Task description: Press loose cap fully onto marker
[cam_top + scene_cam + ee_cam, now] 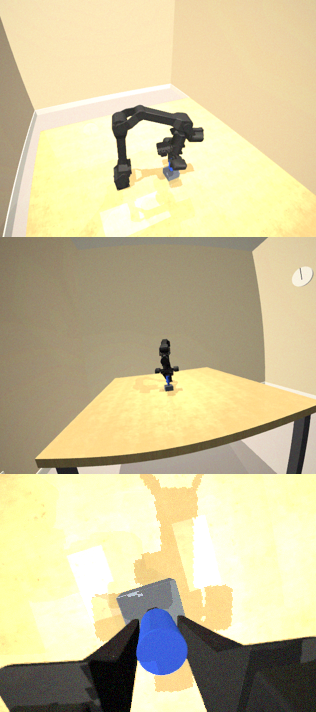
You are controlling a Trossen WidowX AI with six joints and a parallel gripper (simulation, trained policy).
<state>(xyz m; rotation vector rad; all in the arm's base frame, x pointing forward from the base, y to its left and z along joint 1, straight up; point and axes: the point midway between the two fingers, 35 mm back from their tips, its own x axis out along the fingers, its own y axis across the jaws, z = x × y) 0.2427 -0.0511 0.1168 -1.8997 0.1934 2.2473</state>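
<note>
The blue cap lies 1 cm ahead of my gripper tip. From my gripper tip the other things lie so: grey holder block: 1 cm ahead, 6 cm below.
</note>
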